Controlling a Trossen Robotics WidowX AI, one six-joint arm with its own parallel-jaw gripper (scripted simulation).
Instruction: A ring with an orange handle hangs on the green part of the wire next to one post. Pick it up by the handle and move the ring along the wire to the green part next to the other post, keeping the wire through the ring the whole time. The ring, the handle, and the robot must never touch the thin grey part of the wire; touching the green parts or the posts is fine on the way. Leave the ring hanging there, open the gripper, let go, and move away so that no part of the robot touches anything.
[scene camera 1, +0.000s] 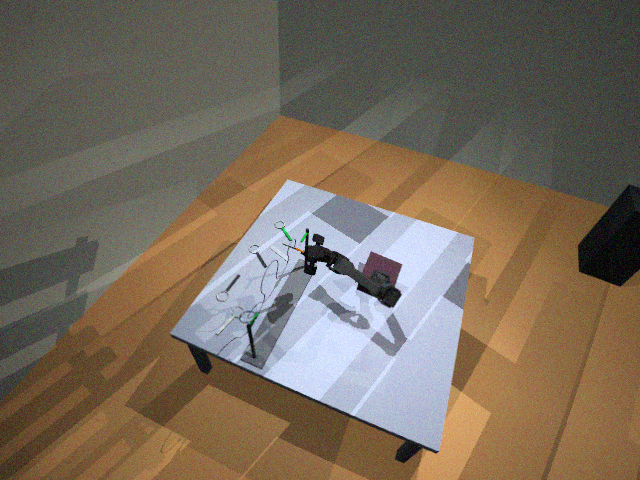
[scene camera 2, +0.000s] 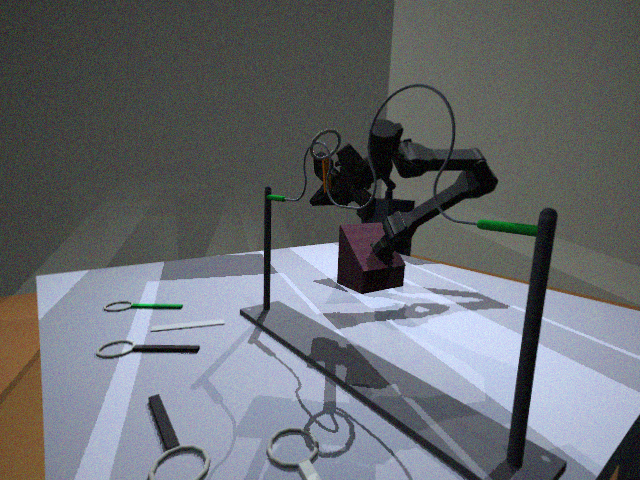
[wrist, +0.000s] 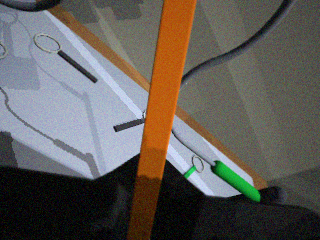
Labels:
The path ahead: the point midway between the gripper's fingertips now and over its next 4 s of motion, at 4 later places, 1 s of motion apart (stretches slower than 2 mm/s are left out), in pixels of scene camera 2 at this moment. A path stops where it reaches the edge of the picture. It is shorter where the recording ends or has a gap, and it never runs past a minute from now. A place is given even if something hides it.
The gripper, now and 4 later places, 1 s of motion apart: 310, 203; 330, 213; 351, 198; 362, 167; 365, 171

